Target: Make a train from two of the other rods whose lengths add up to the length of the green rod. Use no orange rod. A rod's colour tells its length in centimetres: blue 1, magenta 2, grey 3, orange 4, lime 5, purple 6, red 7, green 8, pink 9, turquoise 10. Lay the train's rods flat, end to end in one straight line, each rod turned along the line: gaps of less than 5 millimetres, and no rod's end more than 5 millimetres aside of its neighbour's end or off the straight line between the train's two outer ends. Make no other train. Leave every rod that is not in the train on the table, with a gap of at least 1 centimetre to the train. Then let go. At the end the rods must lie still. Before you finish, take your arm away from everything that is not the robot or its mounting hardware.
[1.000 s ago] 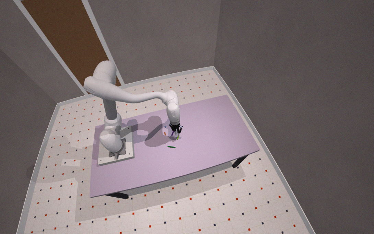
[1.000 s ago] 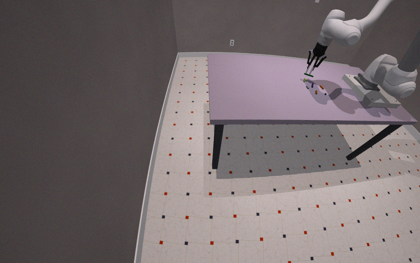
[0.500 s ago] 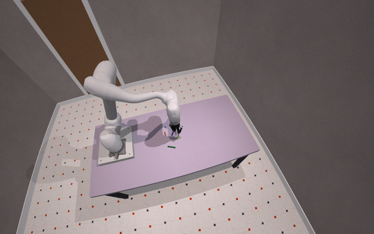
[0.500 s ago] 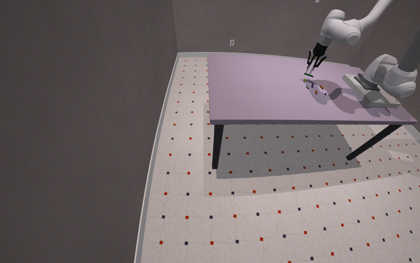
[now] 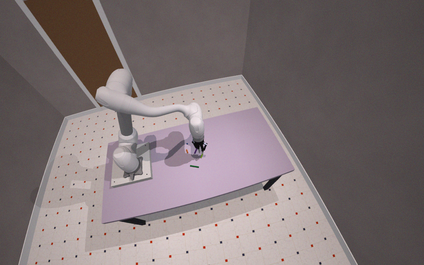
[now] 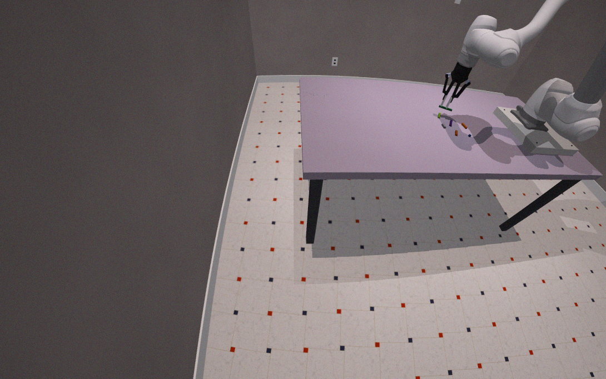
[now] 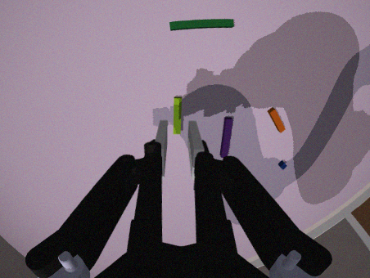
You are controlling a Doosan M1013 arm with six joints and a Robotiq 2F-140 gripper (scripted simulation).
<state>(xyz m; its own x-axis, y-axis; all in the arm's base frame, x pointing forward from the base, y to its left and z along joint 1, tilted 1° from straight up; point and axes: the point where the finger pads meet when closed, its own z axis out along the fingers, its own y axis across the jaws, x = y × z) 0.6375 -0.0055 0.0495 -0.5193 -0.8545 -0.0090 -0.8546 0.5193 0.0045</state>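
Right now the lime rod is 9 cm below my hand. Round my hand: grey rod (2 cm ahead, 10 cm to the left, 9 cm below); then purple rod (5 cm behind, 6 cm to the left, 9 cm below); then green rod (9 cm behind, 9 cm to the right, 9 cm below).
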